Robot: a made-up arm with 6 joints. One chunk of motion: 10 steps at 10 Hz.
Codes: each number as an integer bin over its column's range. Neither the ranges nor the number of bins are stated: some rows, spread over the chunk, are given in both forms.
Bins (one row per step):
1: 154 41 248 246 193 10
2: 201 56 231 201 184 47
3: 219 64 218 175 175 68
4: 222 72 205 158 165 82
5: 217 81 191 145 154 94
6: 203 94 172 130 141 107
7: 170 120 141 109 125 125
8: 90 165 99 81 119 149
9: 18 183 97 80 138 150
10: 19 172 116 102 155 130
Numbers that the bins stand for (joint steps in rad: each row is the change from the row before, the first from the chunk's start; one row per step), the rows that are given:
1: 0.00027 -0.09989 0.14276 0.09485 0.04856 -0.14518
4: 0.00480 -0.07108 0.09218 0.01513 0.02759 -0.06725
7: 0.00133 -0.02647 0.01688 -0.02926 -0.00237 -0.02071
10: -0.00873 0.02186 -0.01253 -0.03560 0.02010 -0.01529
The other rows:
2: 0.00340 -0.08595 0.12276 0.05408 0.04182 -0.10513
3: 0.00460 -0.07852 0.10747 0.03053 0.03508 -0.08240
5: 0.00447 -0.06272 0.07571 0.00335 0.01935 -0.05426
6: 0.00353 -0.05064 0.05335 -0.01024 0.00961 -0.04019
8: -0.00400 0.01535 -0.03253 -0.05462 -0.00687 0.00527
9: -0.00880 0.03208 -0.03488 -0.05553 0.00736 0.00635

